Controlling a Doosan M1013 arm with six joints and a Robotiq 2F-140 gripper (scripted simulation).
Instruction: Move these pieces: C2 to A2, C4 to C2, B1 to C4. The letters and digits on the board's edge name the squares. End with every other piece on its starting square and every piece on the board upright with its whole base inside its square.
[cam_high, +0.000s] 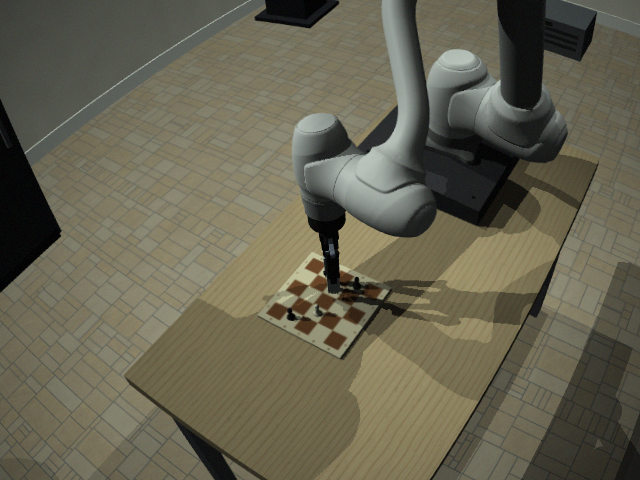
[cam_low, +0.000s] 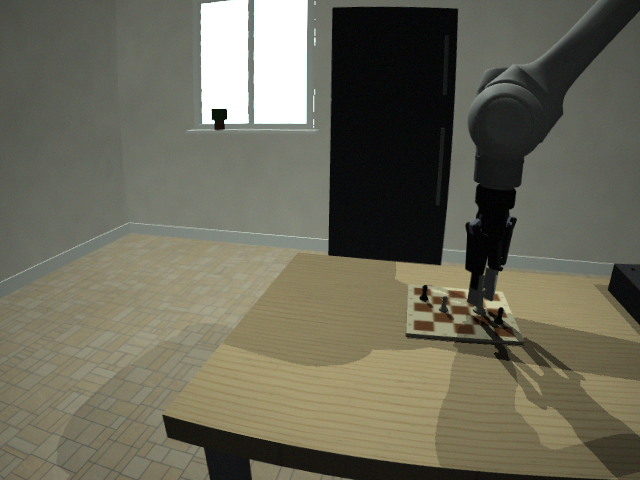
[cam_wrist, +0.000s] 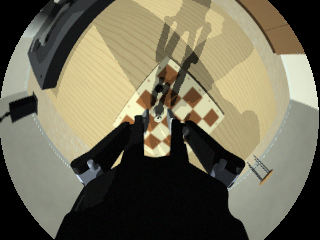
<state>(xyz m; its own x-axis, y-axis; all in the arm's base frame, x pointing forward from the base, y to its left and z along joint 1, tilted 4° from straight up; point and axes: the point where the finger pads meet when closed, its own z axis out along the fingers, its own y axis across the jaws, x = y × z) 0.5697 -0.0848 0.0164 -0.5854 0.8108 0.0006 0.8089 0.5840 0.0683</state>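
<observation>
Right now my hand is 3 cm above the tall white piece. Round my hand: small white piece: 7 cm ahead, 4 cm below; small chessboard: 4 cm ahead, 6 cm below.
</observation>
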